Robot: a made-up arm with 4 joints.
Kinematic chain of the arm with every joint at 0, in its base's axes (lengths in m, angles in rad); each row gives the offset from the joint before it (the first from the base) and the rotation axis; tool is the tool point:
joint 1: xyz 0 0 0.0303 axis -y
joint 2: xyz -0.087 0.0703 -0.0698 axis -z
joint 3: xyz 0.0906 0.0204 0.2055 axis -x
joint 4: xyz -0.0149 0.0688 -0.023 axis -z
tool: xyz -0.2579 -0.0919 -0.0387
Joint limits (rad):
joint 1: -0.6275..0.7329
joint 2: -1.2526..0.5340
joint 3: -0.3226..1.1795
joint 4: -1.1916..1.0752
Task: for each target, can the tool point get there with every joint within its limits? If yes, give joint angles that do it. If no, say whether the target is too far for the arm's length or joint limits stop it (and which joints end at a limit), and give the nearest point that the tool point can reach.
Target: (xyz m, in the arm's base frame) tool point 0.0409 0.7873 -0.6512
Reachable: no: too far | nearest point -0.1063 0.2856 -0.1335 | short by 0.736 m
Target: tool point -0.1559 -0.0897 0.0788
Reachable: yes | joints 0.3497 -0.1677 0.1493 -0.6717
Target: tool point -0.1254 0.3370 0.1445
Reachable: yes | joints -0.3897 0.3421 0.0764 0.8924
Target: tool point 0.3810 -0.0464 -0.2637
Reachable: no: joint limits stop it (at a limit: joint 1, joint 4) | nearest point 0.1338 0.0305 0.0333 | short by 0.394 m
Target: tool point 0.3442 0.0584 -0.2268
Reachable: no: joint limits stop it (at a limit: joint 1, joint 4) | nearest point 0.1348 0.0658 0.0291 | short by 0.331 m
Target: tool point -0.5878 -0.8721 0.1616
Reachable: no: too far | nearest point -0.2311 -0.1183 0.1042 | short by 0.836 m
